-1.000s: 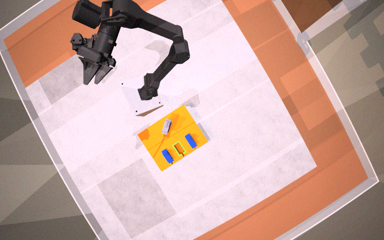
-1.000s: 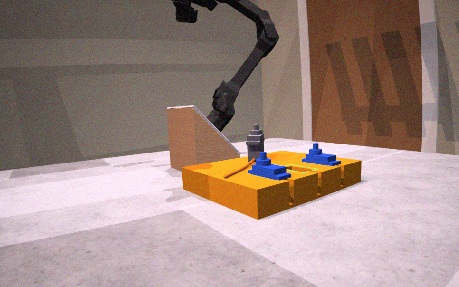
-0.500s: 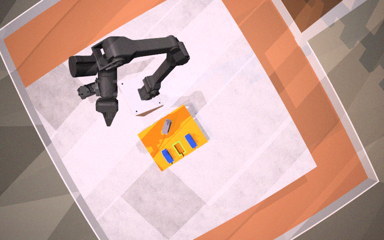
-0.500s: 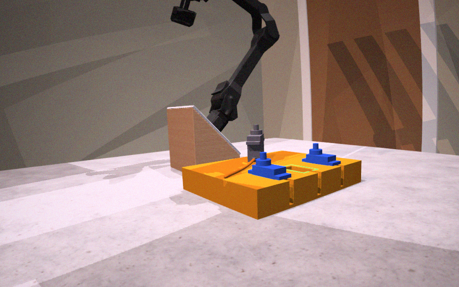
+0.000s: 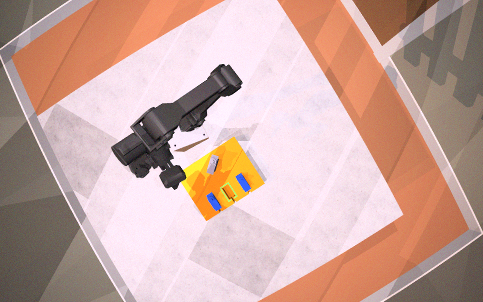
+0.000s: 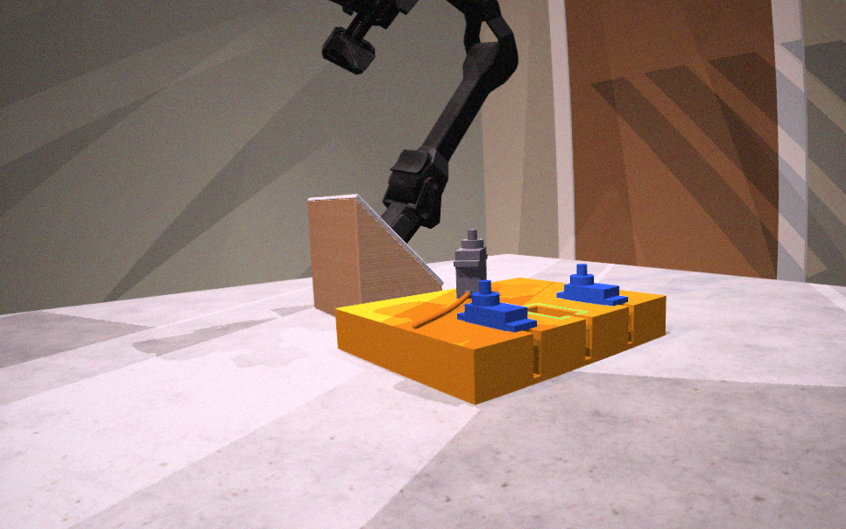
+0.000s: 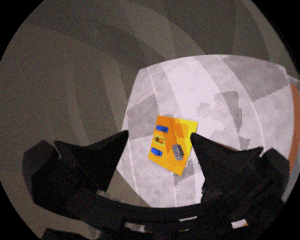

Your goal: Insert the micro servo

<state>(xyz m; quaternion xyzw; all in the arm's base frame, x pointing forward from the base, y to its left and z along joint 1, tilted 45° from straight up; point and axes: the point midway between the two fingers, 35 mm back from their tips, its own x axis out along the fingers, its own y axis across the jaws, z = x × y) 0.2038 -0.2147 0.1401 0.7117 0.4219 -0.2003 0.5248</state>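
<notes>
My gripper tip is 330 mm above the orange-yellow deck, 100 mm to the right of it and 30 mm short of it.
</notes>
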